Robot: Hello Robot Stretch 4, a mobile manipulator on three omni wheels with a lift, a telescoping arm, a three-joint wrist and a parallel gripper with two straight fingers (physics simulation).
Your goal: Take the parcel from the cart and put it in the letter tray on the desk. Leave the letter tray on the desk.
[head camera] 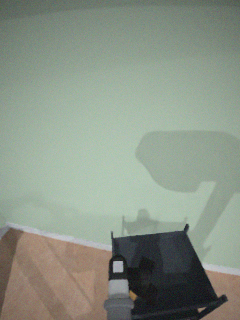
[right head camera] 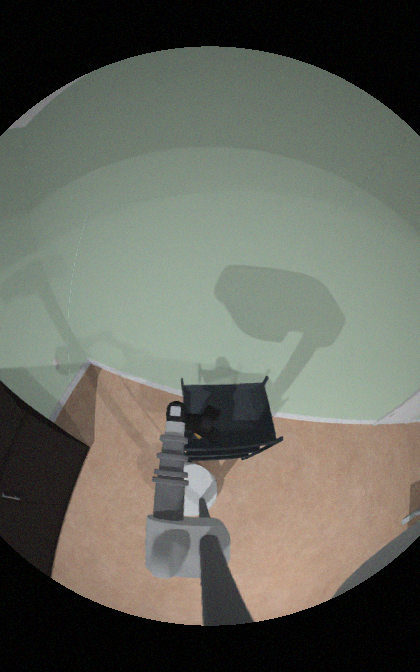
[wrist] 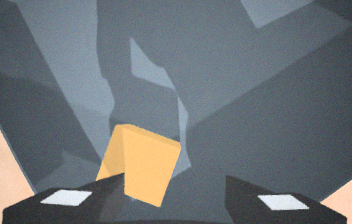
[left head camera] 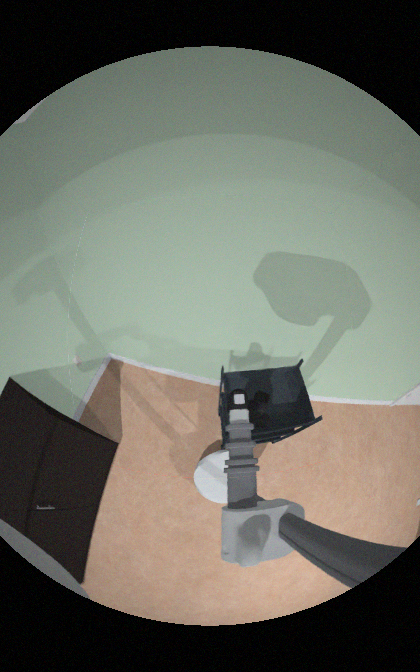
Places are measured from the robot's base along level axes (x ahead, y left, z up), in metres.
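Pixels of known places: gripper, fingertip midpoint: [wrist: 175, 189]; robot's base, origin of the base link: [left head camera: 222, 475].
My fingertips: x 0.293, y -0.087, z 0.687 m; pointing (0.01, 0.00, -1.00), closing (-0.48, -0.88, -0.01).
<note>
Ahead of a thing's pixels: the offset from my fingertips to its top centre. "spot": to the spot under its first point.
The parcel, a small orange-yellow box {dx +0.030, dy +0.018, dz -0.002 m} [wrist: 150, 162], lies on the dark cart [wrist: 280, 130] [head camera: 182, 255] [left head camera: 287, 392] [right head camera: 245, 407]. A small bit of the parcel {spot: dx -0.001, dy +0.021, dz -0.003 m} [head camera: 133, 296] [right head camera: 198, 436] also shows beside my arm in the head and right head views. My gripper [wrist: 175, 189] is open and empty, above the cart. In the wrist view the parcel is left of the middle between the fingers, and the left finger hides part of its lower left side. The gripper is hard to make out against the cart in the head views. The letter tray and a recognisable desk do not show.
A round white object [left head camera: 211, 475] [right head camera: 201, 487] stands beside and below my arm [left head camera: 241, 480] [right head camera: 170, 495], near the cart's front. A dark cabinet-like piece with a handle {spot: dx -0.369, dy +0.981, dz -0.078 m} [left head camera: 65, 465] [right head camera: 37, 470] stands at the left. A green wall [head camera: 100, 125] rises close behind the cart.
</note>
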